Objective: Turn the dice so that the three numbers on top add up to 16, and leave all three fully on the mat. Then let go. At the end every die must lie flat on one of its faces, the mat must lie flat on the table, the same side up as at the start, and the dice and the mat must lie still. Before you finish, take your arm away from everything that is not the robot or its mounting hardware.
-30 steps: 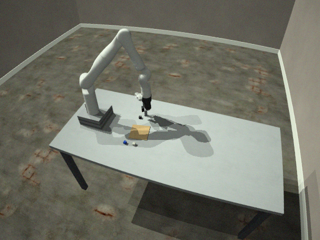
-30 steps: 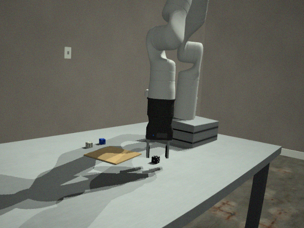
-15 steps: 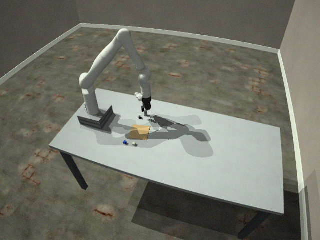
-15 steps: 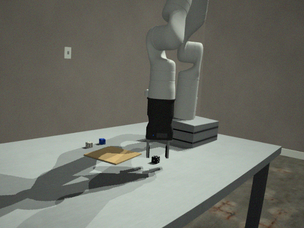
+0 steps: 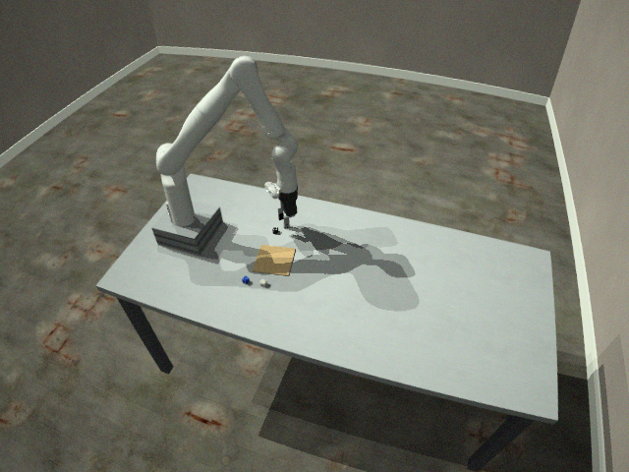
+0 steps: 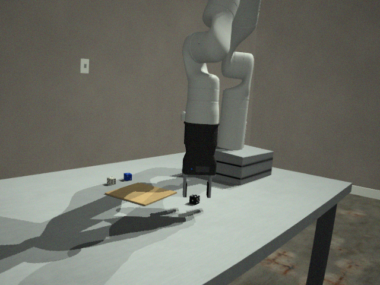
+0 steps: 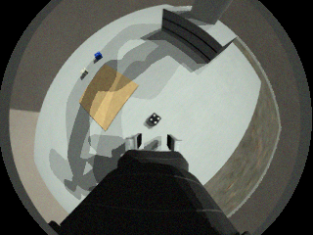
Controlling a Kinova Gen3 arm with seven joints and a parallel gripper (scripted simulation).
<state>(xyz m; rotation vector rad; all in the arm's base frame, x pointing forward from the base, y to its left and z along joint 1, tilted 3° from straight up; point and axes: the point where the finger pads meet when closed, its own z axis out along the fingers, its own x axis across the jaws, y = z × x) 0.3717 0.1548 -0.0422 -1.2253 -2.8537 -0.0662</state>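
The black die lies 30 mm behind my hand, 30 mm to the right of it and 40 mm below it. Also, from my hand: tan mat (20 mm ahead, 170 mm to the right, 50 mm below); then white die (30 mm ahead, 300 mm to the right, 40 mm below); then blue die (40 mm behind, 310 mm to the right, 40 mm below).
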